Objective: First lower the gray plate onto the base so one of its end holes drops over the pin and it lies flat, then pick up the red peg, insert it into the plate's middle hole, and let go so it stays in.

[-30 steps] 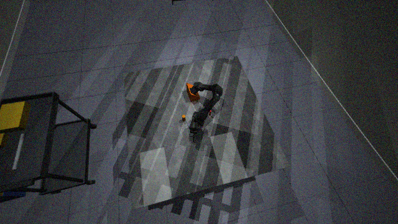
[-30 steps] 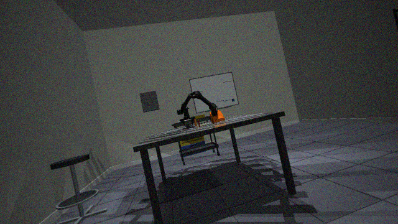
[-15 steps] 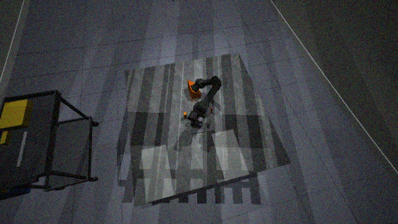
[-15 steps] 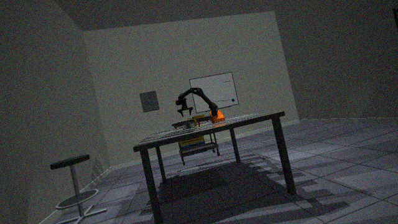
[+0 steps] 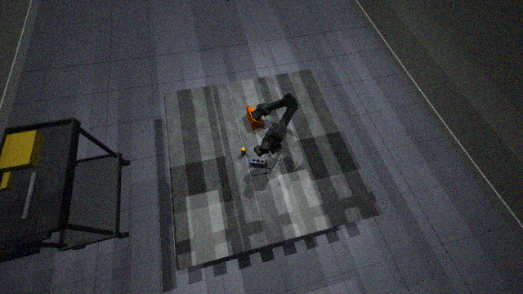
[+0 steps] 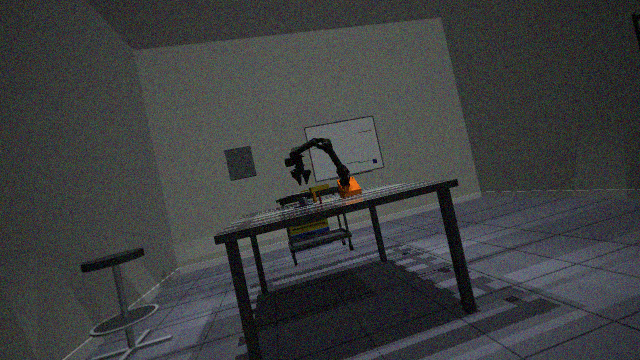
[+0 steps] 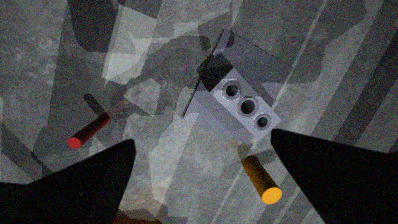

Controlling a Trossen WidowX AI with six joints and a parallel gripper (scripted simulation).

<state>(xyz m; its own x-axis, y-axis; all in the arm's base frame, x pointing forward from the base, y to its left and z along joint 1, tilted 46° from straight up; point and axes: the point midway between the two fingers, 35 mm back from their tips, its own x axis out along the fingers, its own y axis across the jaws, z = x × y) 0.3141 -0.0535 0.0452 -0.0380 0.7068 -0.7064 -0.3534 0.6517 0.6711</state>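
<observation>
The red peg lies 7 cm behind my gripper tip, 11 cm to the left of it and 11 cm below it. The rest, counted from my gripper tip: base (3 cm ahead, 5 cm to the right, 14 cm below); then gray plate (2 cm ahead, 6 cm to the right, 11 cm below); then orange cylinder (9 cm behind, 14 cm to the right, 11 cm below).
</observation>
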